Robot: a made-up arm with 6 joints. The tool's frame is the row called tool.
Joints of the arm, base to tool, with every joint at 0 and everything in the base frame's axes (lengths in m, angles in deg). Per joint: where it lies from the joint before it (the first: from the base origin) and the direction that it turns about. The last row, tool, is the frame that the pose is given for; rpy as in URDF.
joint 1: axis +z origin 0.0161 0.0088 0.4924
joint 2: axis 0.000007 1 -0.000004 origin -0.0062 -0.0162 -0.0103
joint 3: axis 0.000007 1 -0.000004 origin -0.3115 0.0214 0.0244
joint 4: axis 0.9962 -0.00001 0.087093 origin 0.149 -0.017 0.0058
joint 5: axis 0.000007 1 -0.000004 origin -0.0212 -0.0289 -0.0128
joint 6: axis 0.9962 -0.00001 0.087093 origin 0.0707 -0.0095 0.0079
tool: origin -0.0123 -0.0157 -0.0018 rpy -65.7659 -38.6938 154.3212
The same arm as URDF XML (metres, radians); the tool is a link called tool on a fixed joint. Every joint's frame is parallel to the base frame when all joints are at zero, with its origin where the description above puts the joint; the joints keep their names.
<robot name="arm">
<link name="base_link"/>
<link name="link1"/>
<link name="link2"/>
<link name="link3"/>
<link name="link4"/>
<link name="link5"/>
<link name="link6"/>
<link name="tool"/>
<joint name="joint 1" type="continuous"><parent link="base_link"/><child link="link1"/><origin xyz="0.0161 0.0088 0.4924"/><axis xyz="0 0 1"/></joint>
<joint name="joint 2" type="continuous"><parent link="link1"/><child link="link2"/><origin xyz="-0.0062 -0.0162 -0.0103"/><axis xyz="0 1 0"/></joint>
<joint name="joint 3" type="continuous"><parent link="link2"/><child link="link3"/><origin xyz="-0.3115 0.0214 0.0244"/><axis xyz="0 1 0"/></joint>
<joint name="joint 4" type="continuous"><parent link="link3"/><child link="link4"/><origin xyz="0.149 -0.017 0.0058"/><axis xyz="0.9962 0 0.0871"/></joint>
<joint name="joint 5" type="continuous"><parent link="link4"/><child link="link5"/><origin xyz="-0.0212 -0.0289 -0.0128"/><axis xyz="0 1 0"/></joint>
<joint name="joint 6" type="continuous"><parent link="link5"/><child link="link6"/><origin xyz="0.0707 -0.0095 0.0079"/><axis xyz="0.9962 0 0.0871"/></joint>
<joint name="tool_joint" type="fixed"><parent link="link6"/><child link="tool"/><origin xyz="-0.0123 -0.0157 -0.0018" rpy="-1.1478 -0.6753 2.6934"/></joint>
</robot>

